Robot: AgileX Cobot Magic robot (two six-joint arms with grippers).
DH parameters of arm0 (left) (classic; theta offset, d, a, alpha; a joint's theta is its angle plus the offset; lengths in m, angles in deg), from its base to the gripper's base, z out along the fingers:
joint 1: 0 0.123 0 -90
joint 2: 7.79 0 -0.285 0
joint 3: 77.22 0 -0.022 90
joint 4: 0 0.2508 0 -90
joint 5: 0 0 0.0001 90
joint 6: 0 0.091 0 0
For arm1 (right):
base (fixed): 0 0 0 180
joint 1: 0 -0.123 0 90
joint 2: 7.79 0 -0.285 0
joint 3: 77.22 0 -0.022 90
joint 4: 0 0.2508 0 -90
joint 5: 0 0 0.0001 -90
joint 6: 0 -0.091 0 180
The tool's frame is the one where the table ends.
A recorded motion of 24 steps. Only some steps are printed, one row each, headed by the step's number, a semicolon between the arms.
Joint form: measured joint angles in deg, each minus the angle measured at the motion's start. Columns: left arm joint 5, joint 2, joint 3, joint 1, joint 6, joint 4; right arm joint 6, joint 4, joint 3, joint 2, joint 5, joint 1.
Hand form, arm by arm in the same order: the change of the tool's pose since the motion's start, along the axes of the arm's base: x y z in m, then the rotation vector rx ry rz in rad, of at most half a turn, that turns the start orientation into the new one. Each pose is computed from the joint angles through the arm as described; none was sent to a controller.
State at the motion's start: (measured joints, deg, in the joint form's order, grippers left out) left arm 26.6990 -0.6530 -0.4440 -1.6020 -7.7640 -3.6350; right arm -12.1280 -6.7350 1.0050 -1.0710 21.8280 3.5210
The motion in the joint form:
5: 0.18 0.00 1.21 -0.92 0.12 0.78; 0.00 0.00 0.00 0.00 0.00 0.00
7: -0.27 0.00 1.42 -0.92 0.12 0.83; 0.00 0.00 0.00 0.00 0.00 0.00
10: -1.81 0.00 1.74 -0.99 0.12 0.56; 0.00 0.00 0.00 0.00 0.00 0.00
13: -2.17 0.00 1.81 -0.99 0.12 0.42; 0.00 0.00 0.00 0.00 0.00 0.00
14: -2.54 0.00 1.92 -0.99 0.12 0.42; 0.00 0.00 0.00 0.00 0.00 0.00
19: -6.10 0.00 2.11 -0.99 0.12 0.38; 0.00 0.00 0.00 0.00 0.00 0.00
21: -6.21 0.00 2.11 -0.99 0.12 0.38; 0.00 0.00 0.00 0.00 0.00 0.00
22: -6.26 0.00 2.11 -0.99 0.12 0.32; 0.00 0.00 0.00 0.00 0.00 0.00
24: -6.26 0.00 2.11 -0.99 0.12 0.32; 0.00 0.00 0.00 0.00 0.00 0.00
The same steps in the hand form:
5: 0.0001 -0.0003 -0.0073 0.0164 0.0236 -0.0157; 0.0000 0.0000 0.0000 0.0000 0.0000 0.0000
7: 0.0004 -0.0002 -0.0079 0.0171 0.0194 -0.0152; 0.0000 0.0000 0.0000 0.0000 0.0000 0.0000
10: 0.0013 -0.0004 -0.0074 0.0115 -0.0016 -0.0153; 0.0000 0.0000 0.0000 0.0000 0.0000 0.0000
13: 0.0016 -0.0005 -0.0073 0.0088 -0.0066 -0.0151; 0.0000 0.0000 0.0000 0.0000 0.0000 0.0000
14: 0.0018 -0.0004 -0.0074 0.0086 -0.0111 -0.0147; 0.0000 0.0000 0.0000 0.0000 0.0000 0.0000
19: 0.0036 -0.0002 -0.0032 0.0055 -0.0697 -0.0110; 0.0000 0.0000 0.0000 0.0000 0.0000 0.0000
21: 0.0037 -0.0002 -0.0030 0.0054 -0.0717 -0.0109; 0.0000 0.0000 0.0000 0.0000 0.0000 0.0000
22: 0.0037 -0.0003 -0.0029 0.0043 -0.0725 -0.0109; 0.0000 0.0000 0.0000 0.0000 0.0000 0.0000
24: 0.0037 -0.0003 -0.0029 0.0043 -0.0725 -0.0109; 0.0000 0.0000 0.0000 0.0000 0.0000 0.0000

